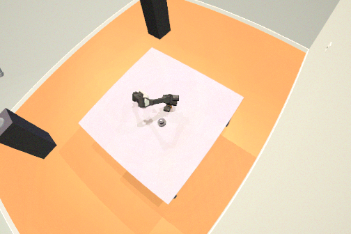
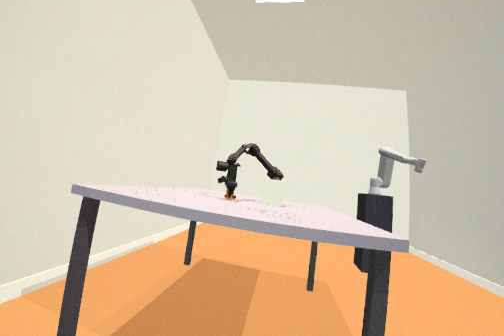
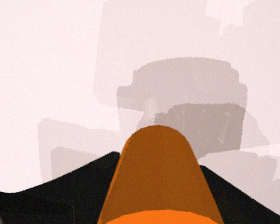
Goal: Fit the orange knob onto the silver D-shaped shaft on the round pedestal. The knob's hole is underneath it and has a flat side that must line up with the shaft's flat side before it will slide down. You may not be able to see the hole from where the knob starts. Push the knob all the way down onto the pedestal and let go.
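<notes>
Now: the silver shaft 180 mm to the right of my gripper tip, 50 mm ahead of it and 10 mm above it. Round my gripper tip: orange knob (30 mm above).
</notes>
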